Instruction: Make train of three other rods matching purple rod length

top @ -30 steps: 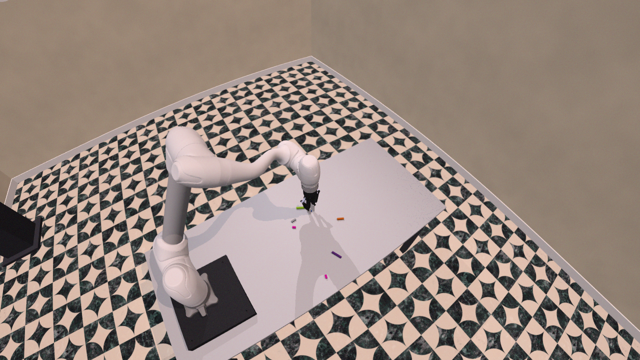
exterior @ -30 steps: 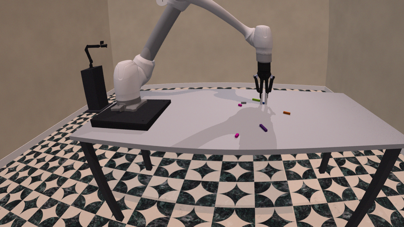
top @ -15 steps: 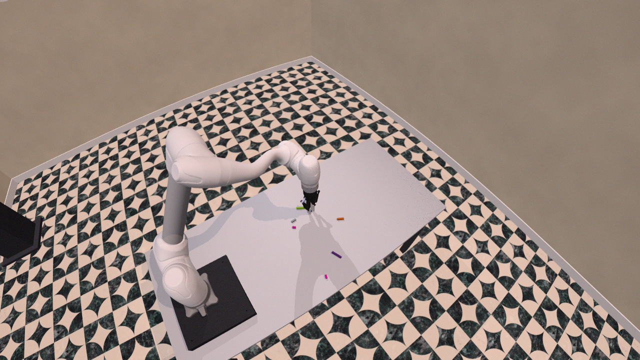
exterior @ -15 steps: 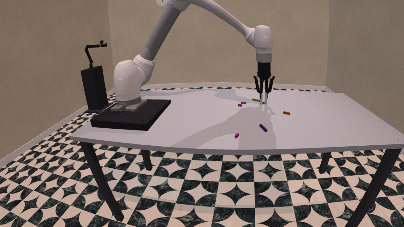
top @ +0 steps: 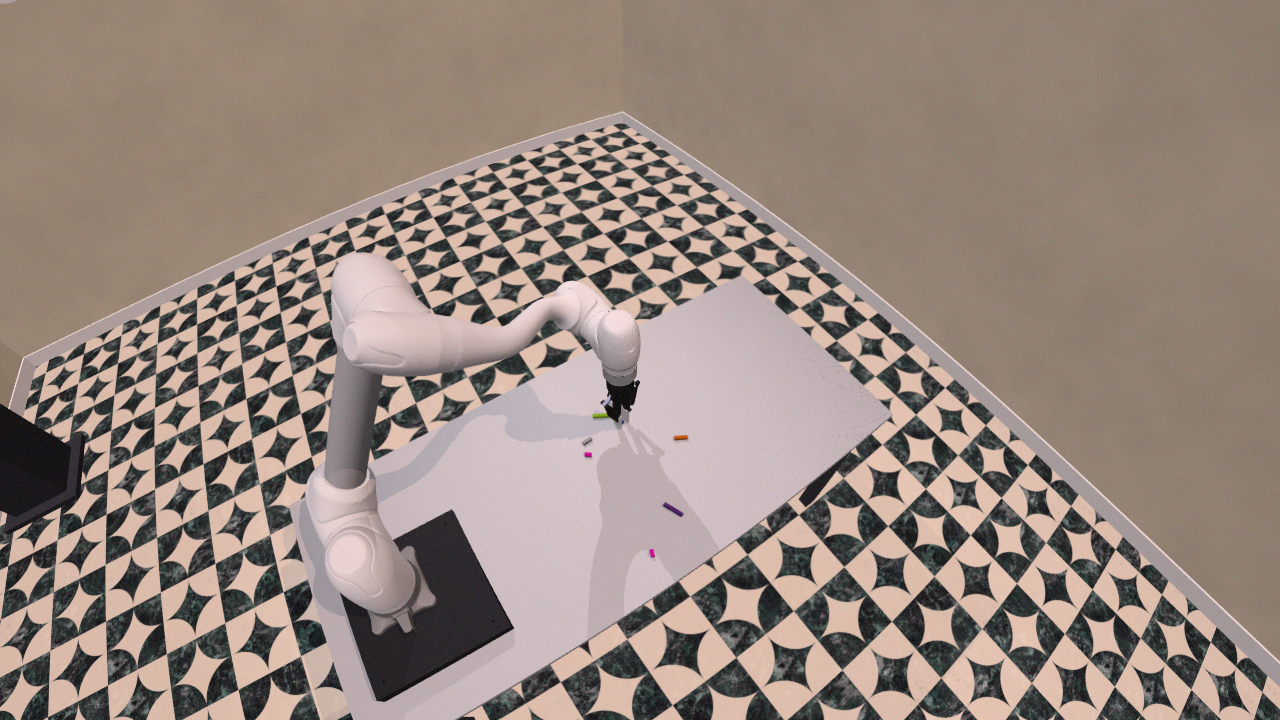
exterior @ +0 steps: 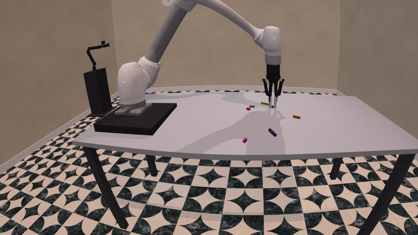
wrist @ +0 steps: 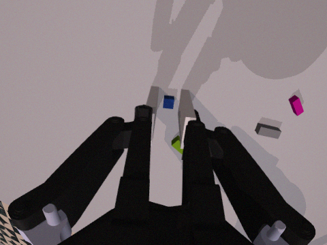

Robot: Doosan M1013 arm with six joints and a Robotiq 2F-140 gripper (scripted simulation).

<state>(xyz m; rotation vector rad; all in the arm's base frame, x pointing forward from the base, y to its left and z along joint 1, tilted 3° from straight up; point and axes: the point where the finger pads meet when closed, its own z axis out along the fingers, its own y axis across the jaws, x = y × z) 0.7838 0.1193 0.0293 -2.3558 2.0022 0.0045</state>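
Now: hand 3 cm above the small blue rod. Round my hand: grey rod (12 cm behind, 3 cm below); lime rod (5 cm to the left, 4 cm behind, 3 cm below); orange rod (14 cm to the right, 11 cm ahead, 3 cm below).
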